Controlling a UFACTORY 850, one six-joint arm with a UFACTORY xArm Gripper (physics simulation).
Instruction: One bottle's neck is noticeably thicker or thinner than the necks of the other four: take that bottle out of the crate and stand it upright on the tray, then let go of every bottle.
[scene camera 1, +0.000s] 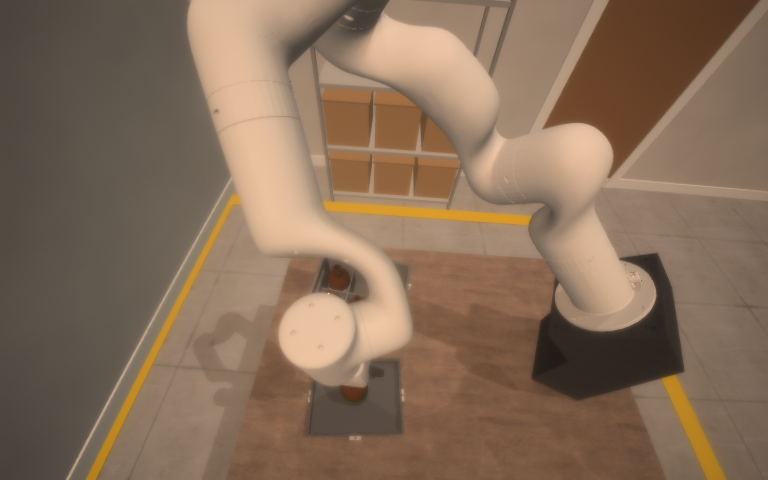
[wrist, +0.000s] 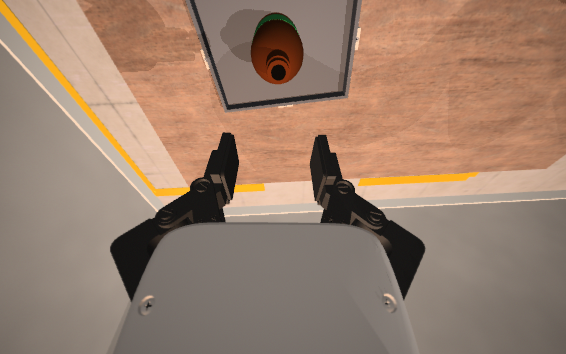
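Observation:
A brown bottle with a green band (scene camera 1: 353, 392) (wrist: 277, 45) stands upright on the grey tray (scene camera 1: 382, 424) (wrist: 286, 104), apart from the fingers. My gripper (wrist: 274, 148) is open and empty, above and to the side of the tray, with the bottle beyond its fingertips in the wrist view; in the scene view the fingers are hidden by the arm. The crate (scene camera 1: 400, 271) is partly hidden behind the arm. A brown bottle (scene camera 1: 338, 277) stands in its back left part, and a piece of another bottle (scene camera 1: 356, 298) shows nearer the wrist. The other bottles are hidden, so necks cannot be compared.
The crate and tray are on a brown wooden surface (scene camera 1: 453, 407) (wrist: 450, 115). The arm's black base block (scene camera 1: 611, 362) is at the right. A shelf unit with cardboard boxes (scene camera 1: 346, 121) stands at the back. Yellow floor lines (scene camera 1: 430, 213) run around the area.

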